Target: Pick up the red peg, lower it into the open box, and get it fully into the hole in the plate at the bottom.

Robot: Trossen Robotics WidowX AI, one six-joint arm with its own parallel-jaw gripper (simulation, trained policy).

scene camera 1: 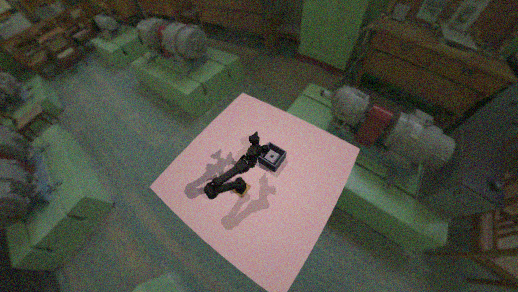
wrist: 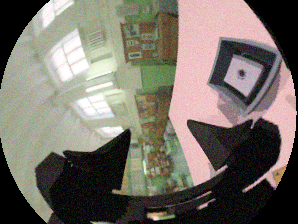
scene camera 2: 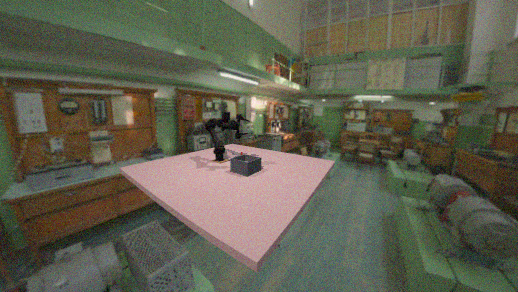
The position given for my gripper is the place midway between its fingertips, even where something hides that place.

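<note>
My gripper point(wrist: 159, 127) is here where I can see it, and so is a plate point(wrist: 244, 74).
</note>
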